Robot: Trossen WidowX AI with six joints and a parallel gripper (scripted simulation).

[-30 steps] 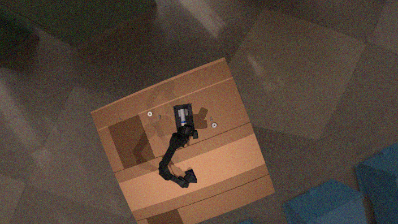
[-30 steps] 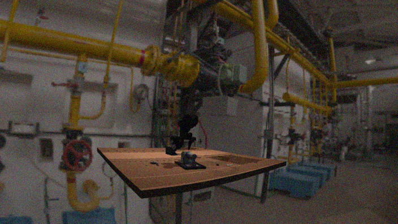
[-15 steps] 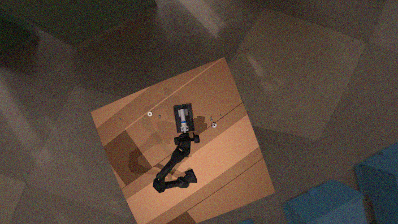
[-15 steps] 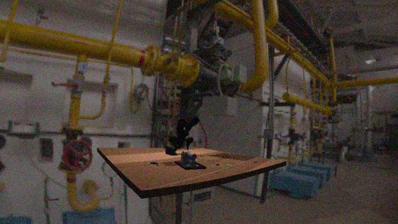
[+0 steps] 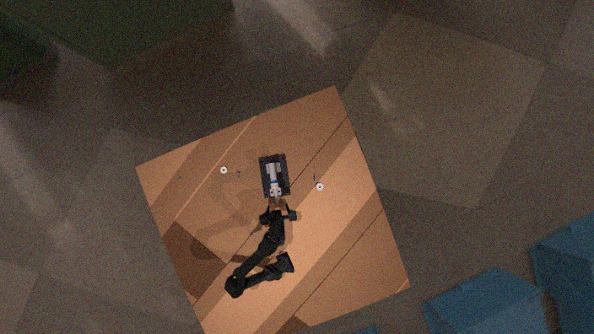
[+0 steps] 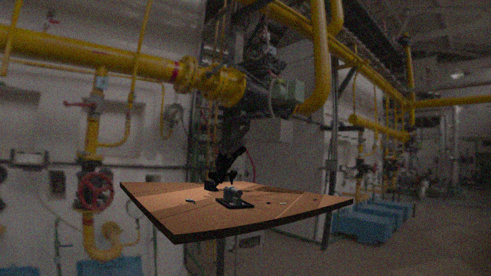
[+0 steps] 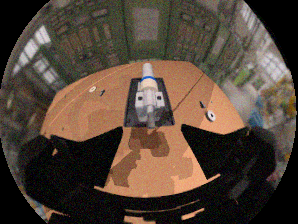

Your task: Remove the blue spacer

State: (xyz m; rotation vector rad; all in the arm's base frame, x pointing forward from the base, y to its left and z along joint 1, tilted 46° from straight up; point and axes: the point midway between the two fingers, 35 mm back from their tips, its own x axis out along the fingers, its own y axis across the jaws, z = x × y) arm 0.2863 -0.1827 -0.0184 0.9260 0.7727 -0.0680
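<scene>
Right now my gripper tip is 7 cm short of the grey shaft, 3 cm to the left of it and 2 cm above it. From my gripper tip the other things lie so: blue spacer 11 cm ahead, 4 cm to the right, 2 cm below.
</scene>
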